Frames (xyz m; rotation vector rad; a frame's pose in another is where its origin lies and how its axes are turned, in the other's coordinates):
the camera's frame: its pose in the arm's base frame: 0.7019 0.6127 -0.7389 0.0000 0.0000 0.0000
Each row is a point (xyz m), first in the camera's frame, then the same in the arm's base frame.
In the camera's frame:
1: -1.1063 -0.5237 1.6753
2: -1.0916 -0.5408 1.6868
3: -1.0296 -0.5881 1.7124
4: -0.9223 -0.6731 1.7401
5: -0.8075 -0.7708 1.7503
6: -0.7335 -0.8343 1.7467
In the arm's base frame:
1: -0.4044 0.0890 0.9364
2: -0.3897 0.0719 0.9479
3: -0.3277 0.0246 0.9735
4: -0.2204 -0.0604 1.0012
5: -0.1056 -0.1581 1.0114
6: -0.0316 -0.2216 1.0078

